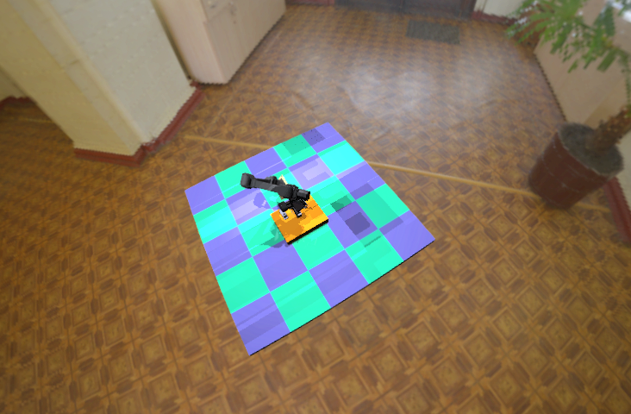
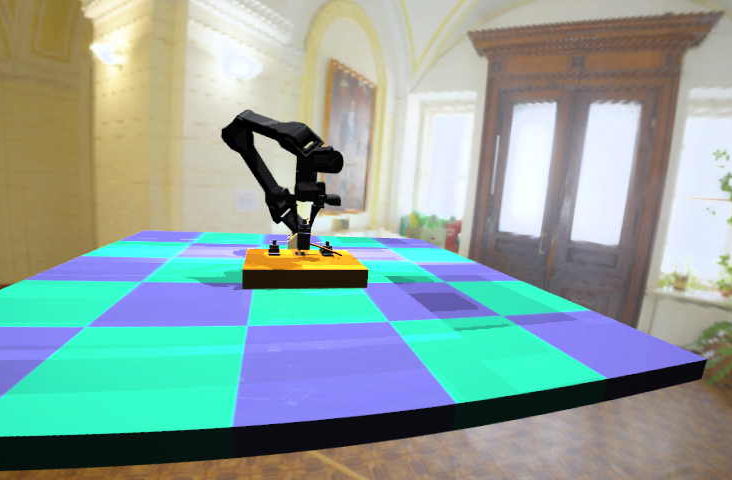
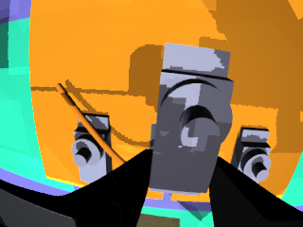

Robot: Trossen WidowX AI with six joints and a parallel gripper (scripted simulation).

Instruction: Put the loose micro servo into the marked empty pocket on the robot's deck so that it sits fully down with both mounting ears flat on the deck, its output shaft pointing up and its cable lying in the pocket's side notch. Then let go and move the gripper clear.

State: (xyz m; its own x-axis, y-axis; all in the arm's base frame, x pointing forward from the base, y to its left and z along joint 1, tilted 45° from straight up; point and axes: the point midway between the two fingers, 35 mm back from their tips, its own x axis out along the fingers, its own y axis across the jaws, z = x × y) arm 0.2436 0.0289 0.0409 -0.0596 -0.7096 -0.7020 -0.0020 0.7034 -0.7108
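Now: gripper tip 10 cm above the orange deck and 6 cm short of it.
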